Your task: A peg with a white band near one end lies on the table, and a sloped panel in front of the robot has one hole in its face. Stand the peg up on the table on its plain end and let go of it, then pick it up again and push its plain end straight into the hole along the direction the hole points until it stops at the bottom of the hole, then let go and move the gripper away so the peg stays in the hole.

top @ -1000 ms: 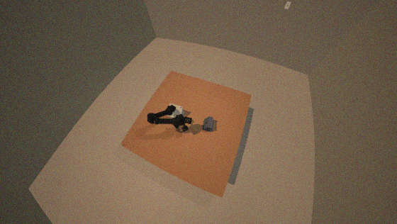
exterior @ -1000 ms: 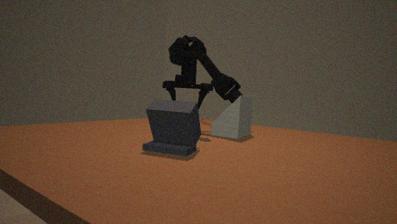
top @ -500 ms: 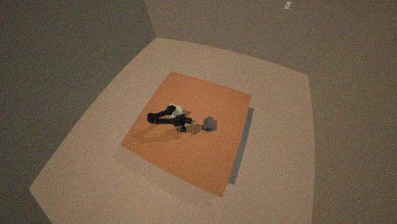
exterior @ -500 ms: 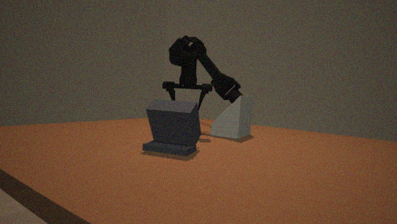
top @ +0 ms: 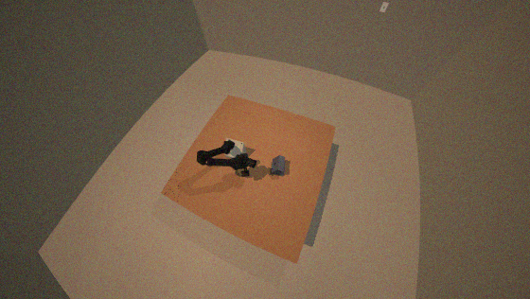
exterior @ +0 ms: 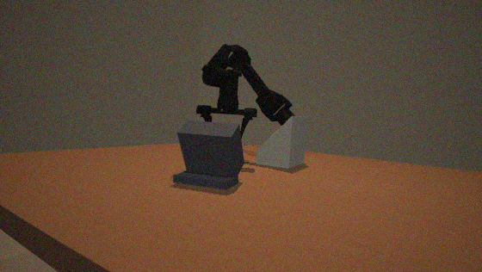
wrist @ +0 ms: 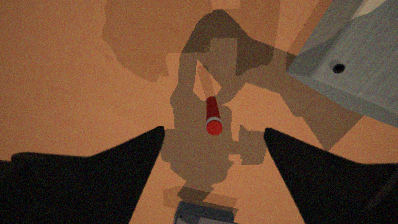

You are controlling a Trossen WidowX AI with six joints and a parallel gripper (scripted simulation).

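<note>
My gripper tip is 2 cm above the red peg. Also, from my gripper tip: sloped panel (22 cm ahead, 15 cm to the left).
</note>
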